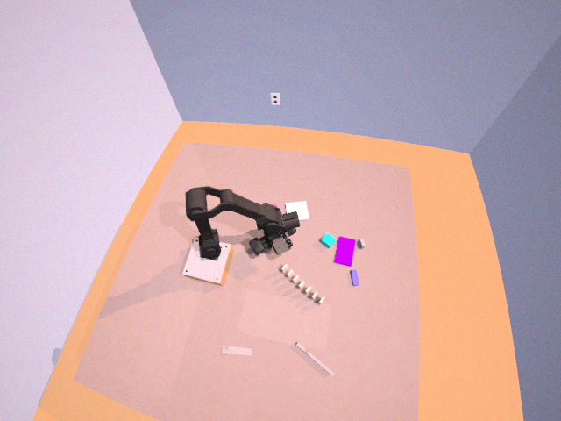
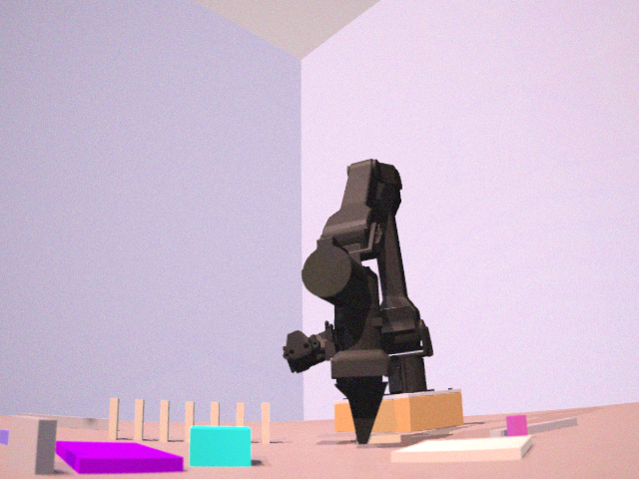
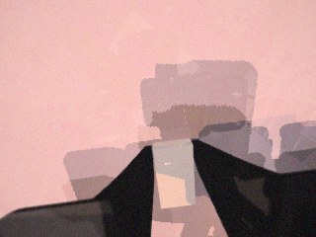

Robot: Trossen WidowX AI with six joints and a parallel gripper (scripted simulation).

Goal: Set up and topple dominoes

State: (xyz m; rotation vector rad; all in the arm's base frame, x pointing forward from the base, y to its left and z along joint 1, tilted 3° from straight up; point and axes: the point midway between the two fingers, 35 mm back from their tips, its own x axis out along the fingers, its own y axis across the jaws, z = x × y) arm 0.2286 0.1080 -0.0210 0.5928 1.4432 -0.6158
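The white flat plate is 18 cm to the left of my gripper tip and 6 cm ahead of it. Also, from my gripper tip: small pink cube (18 cm to the left, 4 cm behind, 1 cm above); cyan block (22 cm ahead, 6 cm to the left, 1 cm above); grey bar (16 cm to the left, 12 cm behind).
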